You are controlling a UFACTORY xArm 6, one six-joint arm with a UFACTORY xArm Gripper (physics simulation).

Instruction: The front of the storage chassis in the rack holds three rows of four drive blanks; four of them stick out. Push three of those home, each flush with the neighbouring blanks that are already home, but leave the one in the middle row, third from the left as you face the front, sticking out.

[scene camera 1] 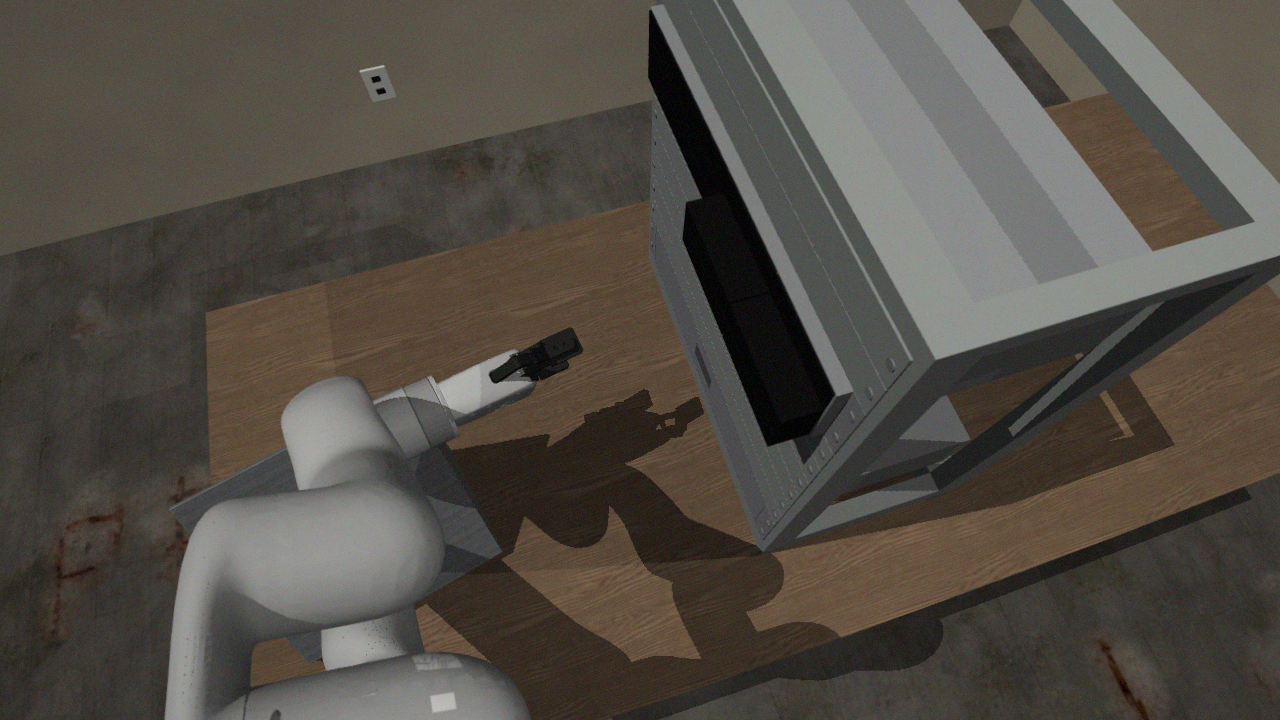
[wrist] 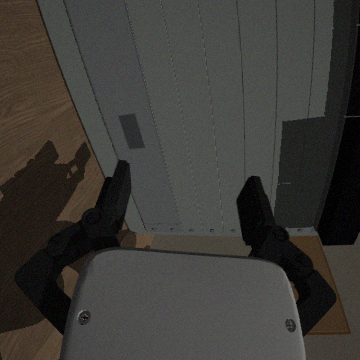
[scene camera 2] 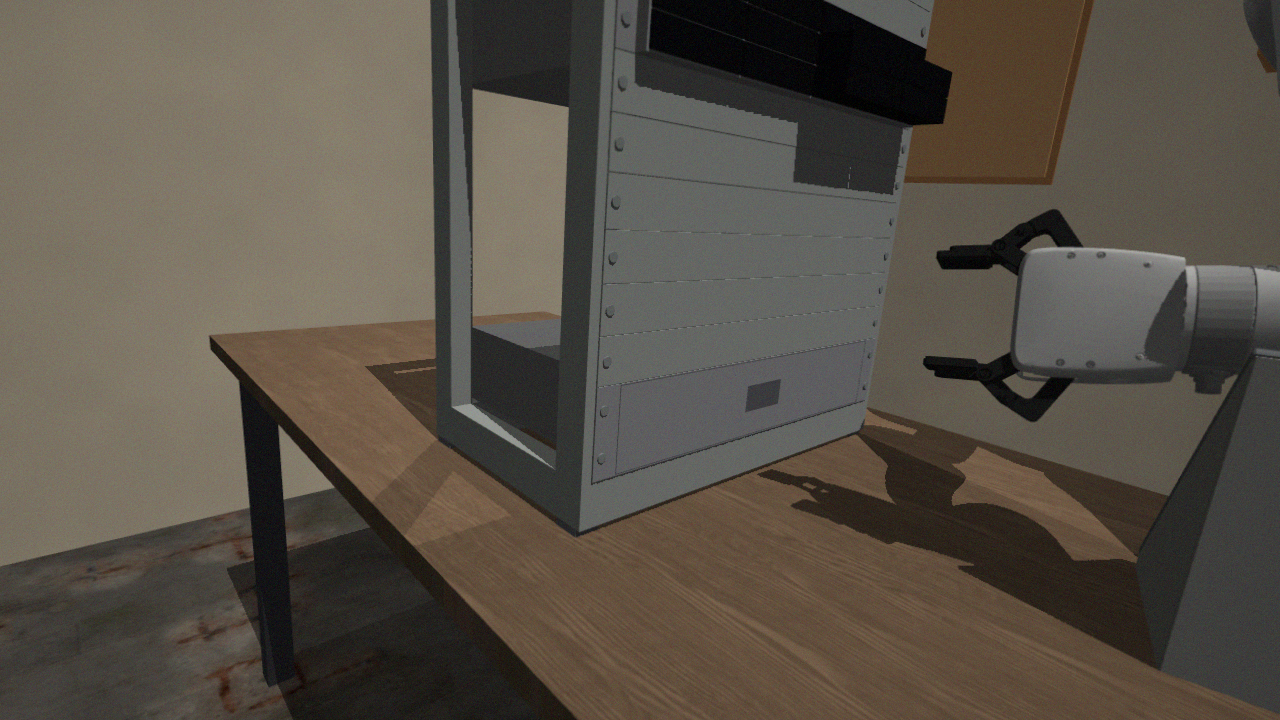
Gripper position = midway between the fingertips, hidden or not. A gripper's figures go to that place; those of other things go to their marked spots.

Scene:
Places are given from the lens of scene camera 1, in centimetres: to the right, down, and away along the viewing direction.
my gripper (scene camera 1: 570,348): -8, -1, 81
grey rack (scene camera 1: 851,216): 13, -9, 42

